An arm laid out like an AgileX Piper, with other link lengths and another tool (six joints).
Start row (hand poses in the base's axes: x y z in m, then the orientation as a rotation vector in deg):
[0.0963 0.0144 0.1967 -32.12 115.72 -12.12]
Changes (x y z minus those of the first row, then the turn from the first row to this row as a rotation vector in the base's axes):
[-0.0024 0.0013 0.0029 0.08 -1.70 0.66]
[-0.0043 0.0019 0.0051 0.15 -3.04 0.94]
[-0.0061 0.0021 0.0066 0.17 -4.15 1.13]
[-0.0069 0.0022 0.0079 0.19 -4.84 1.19]
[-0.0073 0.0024 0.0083 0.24 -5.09 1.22]
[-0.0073 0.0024 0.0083 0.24 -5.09 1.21]
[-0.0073 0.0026 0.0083 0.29 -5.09 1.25]
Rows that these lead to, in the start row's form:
[0.0939 0.0157 0.1996 -32.37 113.86 -12.05]
[0.0920 0.0163 0.2018 -32.32 112.48 -12.13]
[0.0902 0.0165 0.2033 -32.26 111.35 -12.26]
[0.0894 0.0166 0.2046 -32.16 110.66 -12.37]
[0.0890 0.0168 0.2050 -32.11 110.41 -12.36]
[0.0890 0.0168 0.2050 -32.10 110.41 -12.36]
[0.0890 0.0170 0.2050 -32.10 110.40 -12.29]

